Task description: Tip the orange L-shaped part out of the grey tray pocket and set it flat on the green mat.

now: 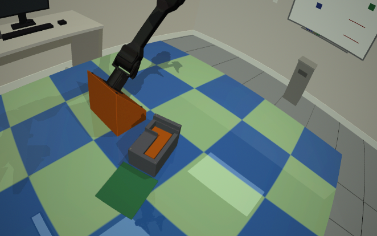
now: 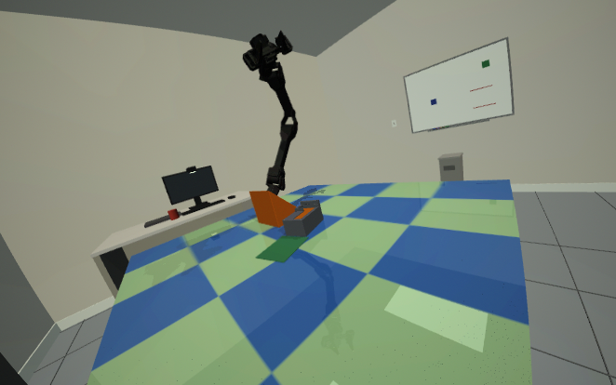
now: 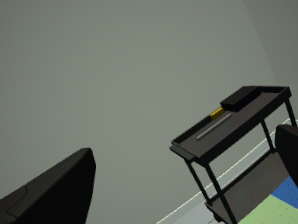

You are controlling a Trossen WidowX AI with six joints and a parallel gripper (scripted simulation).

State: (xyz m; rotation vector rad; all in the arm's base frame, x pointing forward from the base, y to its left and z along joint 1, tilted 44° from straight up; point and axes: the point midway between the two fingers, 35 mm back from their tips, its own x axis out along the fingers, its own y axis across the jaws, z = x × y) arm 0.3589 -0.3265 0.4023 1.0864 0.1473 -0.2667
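Right now the orange L-shaped part is 64 cm below my gripper tip and 7 cm behind it. Round my gripper tip: green mat 70 cm below, 15 cm to the right.
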